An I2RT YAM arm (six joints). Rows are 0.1 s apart.
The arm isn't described. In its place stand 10 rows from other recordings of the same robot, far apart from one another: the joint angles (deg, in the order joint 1, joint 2, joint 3, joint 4, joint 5, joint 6), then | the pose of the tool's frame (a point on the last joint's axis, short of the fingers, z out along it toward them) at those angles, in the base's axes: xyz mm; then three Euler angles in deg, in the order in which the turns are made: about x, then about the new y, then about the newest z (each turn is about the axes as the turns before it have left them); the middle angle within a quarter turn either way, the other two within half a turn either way.
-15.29, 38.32, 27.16, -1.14, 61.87, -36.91 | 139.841 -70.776 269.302 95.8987 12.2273 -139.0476
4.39, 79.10, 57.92, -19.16, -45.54, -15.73 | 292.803 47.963 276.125 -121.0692 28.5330 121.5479
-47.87, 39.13, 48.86, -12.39, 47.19, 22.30 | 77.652 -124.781 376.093 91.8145 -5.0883 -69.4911
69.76, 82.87, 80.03, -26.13, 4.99, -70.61 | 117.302 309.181 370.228 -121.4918 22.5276 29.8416
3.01, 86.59, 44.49, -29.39, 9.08, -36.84 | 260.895 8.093 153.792 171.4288 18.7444 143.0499
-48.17, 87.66, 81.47, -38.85, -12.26, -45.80 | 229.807 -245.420 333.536 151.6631 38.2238 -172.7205
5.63, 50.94, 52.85, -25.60, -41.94, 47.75 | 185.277 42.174 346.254 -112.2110 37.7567 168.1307
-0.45, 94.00, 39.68, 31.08, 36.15, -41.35 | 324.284 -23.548 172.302 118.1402 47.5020 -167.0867
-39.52, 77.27, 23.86, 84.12, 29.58, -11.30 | 178.799 -170.277 263.663 62.5939 15.2278 -77.2028
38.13, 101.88, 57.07, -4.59, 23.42, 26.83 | 291.809 211.067 160.759 -175.3995 45.6555 175.5315
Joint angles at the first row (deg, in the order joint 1, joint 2, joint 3, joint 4, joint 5, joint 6):
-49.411, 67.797, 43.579, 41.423, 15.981, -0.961
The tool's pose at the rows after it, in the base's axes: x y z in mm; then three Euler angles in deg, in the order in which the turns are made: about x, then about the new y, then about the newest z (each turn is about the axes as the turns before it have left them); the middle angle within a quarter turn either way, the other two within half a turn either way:
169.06 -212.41 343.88 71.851 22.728 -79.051
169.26 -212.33 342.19 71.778 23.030 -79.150
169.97 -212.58 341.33 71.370 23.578 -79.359
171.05 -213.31 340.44 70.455 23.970 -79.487
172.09 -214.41 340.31 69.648 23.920 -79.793
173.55 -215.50 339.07 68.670 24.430 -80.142
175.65 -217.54 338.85 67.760 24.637 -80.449
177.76 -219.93 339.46 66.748 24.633 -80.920
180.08 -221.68 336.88 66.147 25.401 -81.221
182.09 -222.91 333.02 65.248 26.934 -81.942
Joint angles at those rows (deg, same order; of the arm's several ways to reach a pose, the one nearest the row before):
-49.402, 67.764, 43.416, 41.745, 16.082, -1.229
-49.397, 67.852, 43.074, 42.178, 15.776, -1.359
-49.395, 68.099, 42.908, 42.850, 15.163, -1.799
-49.394, 68.631, 42.701, 44.344, 14.597, -2.490
-49.394, 69.211, 42.712, 45.667, 14.477, -3.313
-49.400, 69.917, 42.536, 47.317, 13.763, -4.247
-49.395, 70.871, 42.767, 48.812, 13.361, -5.115
-49.417, 71.887, 43.193, 50.314, 13.107, -6.209
-49.397, 72.847, 43.082, 51.715, 12.240, -6.844
-49.466, 73.763, 42.626, 53.447, 10.481, -8.007

